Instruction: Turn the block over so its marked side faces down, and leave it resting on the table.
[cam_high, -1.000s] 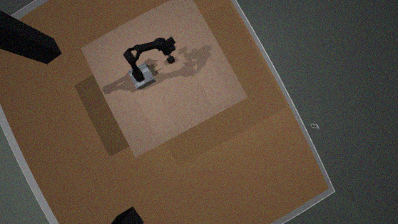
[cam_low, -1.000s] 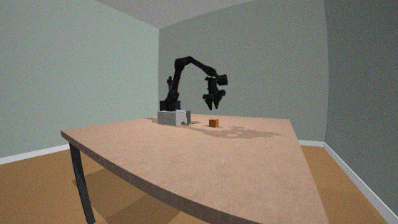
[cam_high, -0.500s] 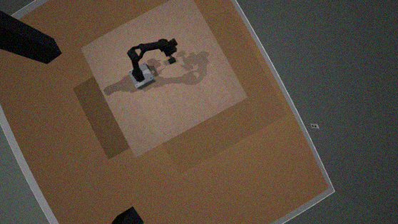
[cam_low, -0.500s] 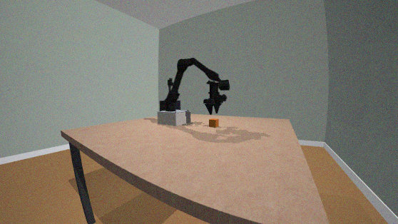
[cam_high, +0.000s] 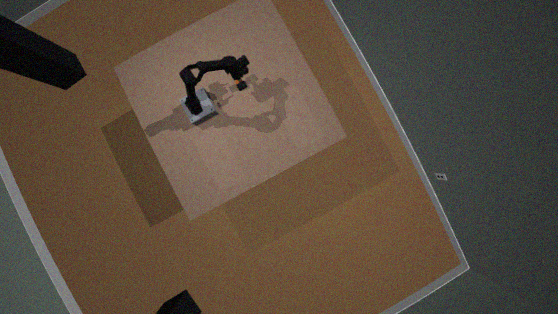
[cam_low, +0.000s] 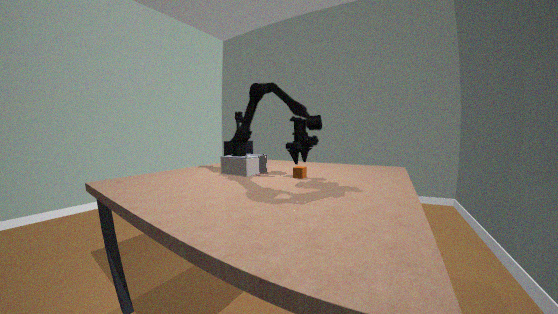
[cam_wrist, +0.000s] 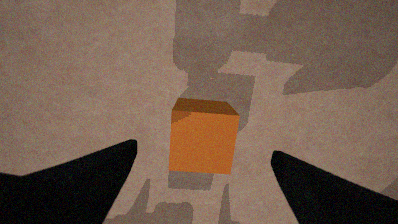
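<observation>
Now: the block 20 mm behind my gripper tip and 40 mm below it.
</observation>
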